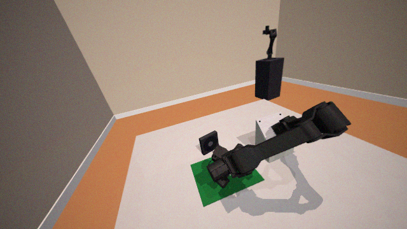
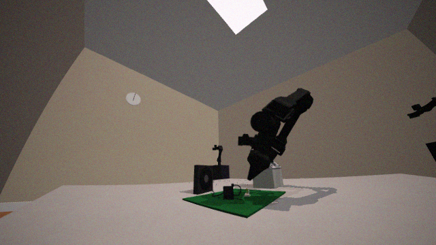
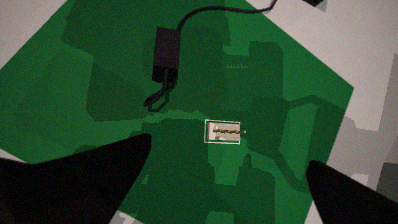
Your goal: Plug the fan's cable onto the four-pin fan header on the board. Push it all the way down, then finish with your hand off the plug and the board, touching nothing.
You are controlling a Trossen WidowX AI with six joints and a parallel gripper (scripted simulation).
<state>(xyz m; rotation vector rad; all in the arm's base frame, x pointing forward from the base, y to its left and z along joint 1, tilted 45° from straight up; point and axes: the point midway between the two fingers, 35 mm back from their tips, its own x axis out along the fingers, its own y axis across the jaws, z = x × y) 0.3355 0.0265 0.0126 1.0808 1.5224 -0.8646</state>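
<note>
Right now my gripper tip is 6 cm short of the black plug, 6 cm to the left of it and 6 cm above it. From my gripper tip the other things lie so: black fan: 2 cm behind, 22 cm to the right, 2 cm below; board: 1 cm ahead, 5 cm to the right, 9 cm below.
</note>
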